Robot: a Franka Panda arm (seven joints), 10 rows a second.
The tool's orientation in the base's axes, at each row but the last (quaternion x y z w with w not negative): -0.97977 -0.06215 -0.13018 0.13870; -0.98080 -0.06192 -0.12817 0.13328; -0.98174 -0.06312 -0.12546 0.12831; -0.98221 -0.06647 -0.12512 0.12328; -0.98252 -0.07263 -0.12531 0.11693
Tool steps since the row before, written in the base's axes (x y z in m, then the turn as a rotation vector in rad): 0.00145 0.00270 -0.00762 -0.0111 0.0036 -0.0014; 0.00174 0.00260 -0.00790 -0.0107 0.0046 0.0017; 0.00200 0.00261 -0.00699 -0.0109 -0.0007 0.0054; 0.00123 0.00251 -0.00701 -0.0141 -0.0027 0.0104; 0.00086 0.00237 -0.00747 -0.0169 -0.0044 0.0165
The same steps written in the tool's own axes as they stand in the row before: -0.00045 -0.00040 0.00819 -0.0107 -0.0048 -0.0003; -0.00022 -0.00028 0.00849 -0.0094 -0.0065 -0.0028; 0.00033 -0.00054 0.00770 -0.0091 -0.0023 -0.0077; -0.00041 -0.00063 0.00751 -0.0111 -0.0020 -0.0137; -0.00087 -0.00055 0.00782 -0.0123 -0.0022 -0.0205
